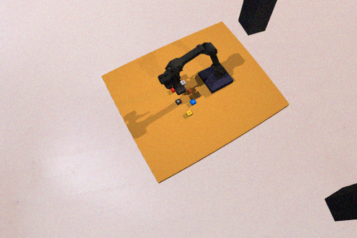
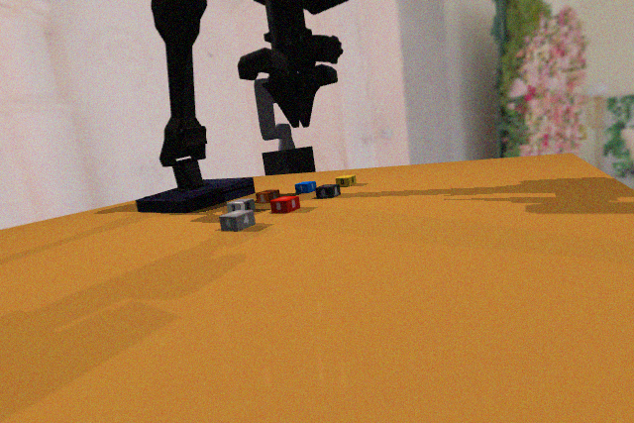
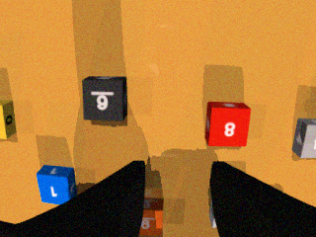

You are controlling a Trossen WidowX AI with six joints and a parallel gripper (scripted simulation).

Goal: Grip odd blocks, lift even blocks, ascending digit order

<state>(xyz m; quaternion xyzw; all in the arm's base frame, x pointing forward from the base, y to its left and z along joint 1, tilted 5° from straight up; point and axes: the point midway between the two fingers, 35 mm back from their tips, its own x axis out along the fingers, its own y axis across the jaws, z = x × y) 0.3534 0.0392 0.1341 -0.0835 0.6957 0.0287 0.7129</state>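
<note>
Now: gripper tip 120 mm above the red block, 50 mm to the left of it and 10 mm past it. From my gripper tip the other things lie so: orange block (120 mm below, 110 mm behind); then black block (120 mm below, 50 mm to the left, 10 mm behind); then white block (120 mm below, 90 mm behind, 70 mm to the right).
</note>
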